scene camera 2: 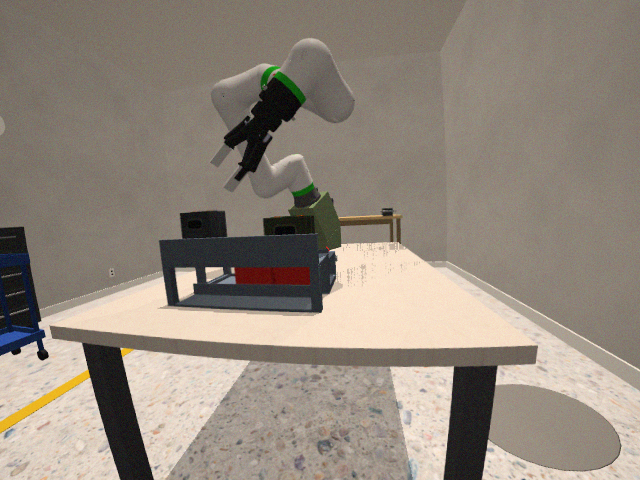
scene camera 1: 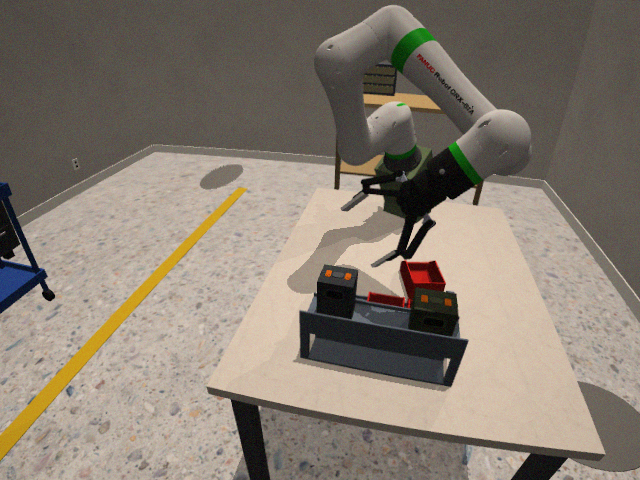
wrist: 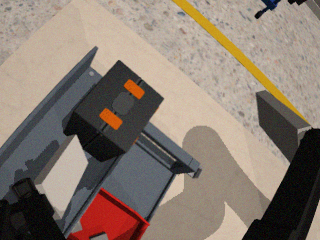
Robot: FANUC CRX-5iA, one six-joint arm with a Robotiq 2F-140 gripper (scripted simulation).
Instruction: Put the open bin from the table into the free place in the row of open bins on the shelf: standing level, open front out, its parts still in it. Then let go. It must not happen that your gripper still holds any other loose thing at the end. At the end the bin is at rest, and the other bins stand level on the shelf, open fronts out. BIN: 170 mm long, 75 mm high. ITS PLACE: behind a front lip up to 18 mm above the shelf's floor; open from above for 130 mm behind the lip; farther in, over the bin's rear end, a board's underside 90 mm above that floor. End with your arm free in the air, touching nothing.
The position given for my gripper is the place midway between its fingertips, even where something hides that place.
I see my gripper (scene camera 1: 358,237), a green box (scene camera 1: 435,311) and a black box (scene camera 1: 335,295).
The green box is seen too in scene camera 2 (scene camera 2: 301,224). The black box shows as well in scene camera 2 (scene camera 2: 203,224). My gripper is seen too in scene camera 2 (scene camera 2: 220,176) and in the wrist view (wrist: 167,130).
